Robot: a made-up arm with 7 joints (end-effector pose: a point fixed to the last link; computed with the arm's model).
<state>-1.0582 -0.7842 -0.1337 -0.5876 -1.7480 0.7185 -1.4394</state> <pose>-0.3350 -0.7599 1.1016 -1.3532 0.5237 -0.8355</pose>
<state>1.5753 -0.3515 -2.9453 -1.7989 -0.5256 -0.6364 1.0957</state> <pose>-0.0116 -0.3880 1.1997 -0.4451 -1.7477 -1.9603</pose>
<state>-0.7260 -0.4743 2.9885 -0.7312 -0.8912 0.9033 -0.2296</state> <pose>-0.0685 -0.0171 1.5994 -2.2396 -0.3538 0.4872</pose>
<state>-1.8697 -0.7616 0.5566 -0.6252 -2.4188 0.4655 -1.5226</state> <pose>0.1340 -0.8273 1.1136 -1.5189 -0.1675 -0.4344</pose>
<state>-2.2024 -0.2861 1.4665 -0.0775 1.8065 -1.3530 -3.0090</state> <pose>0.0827 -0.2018 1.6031 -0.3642 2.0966 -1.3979</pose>
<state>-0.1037 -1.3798 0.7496 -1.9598 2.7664 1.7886 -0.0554</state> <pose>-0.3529 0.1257 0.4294 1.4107 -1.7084 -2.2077</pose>
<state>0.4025 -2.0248 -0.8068 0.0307 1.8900 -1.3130 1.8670</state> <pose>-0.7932 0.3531 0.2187 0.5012 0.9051 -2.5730</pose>
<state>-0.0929 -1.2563 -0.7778 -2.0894 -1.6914 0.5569 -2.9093</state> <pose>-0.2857 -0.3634 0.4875 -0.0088 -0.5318 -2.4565</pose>
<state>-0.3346 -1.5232 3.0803 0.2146 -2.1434 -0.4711 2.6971</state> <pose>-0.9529 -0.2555 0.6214 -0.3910 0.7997 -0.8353</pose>
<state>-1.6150 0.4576 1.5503 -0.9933 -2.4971 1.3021 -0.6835</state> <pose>-0.4284 0.2910 1.2934 -0.8908 0.3685 -2.1365</pose>
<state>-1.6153 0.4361 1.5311 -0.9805 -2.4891 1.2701 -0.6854</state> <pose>-0.4266 0.2732 1.3094 -0.9265 0.4240 -2.0955</pose>
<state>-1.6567 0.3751 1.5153 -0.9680 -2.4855 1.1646 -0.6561</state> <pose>-0.4361 0.2113 1.3376 -0.9854 0.5455 -1.9320</pose>
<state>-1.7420 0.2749 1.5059 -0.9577 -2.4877 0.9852 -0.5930</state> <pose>-0.4454 0.1003 1.3728 -1.0594 0.7117 -1.6329</pose>
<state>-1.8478 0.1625 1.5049 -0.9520 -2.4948 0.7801 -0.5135</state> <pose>-0.4356 -0.0312 1.4013 -1.1293 0.8652 -1.2744</pose>
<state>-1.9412 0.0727 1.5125 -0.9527 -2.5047 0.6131 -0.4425</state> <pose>-0.4101 -0.1379 1.4152 -1.1786 0.9673 -0.9751</pose>
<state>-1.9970 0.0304 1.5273 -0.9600 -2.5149 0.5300 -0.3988</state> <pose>-0.3936 -0.1887 1.4166 -1.1953 1.0084 -0.8257</pose>
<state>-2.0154 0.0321 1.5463 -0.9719 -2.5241 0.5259 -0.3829</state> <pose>-0.3976 -0.1895 1.4111 -1.1820 1.0019 -0.8194</pose>
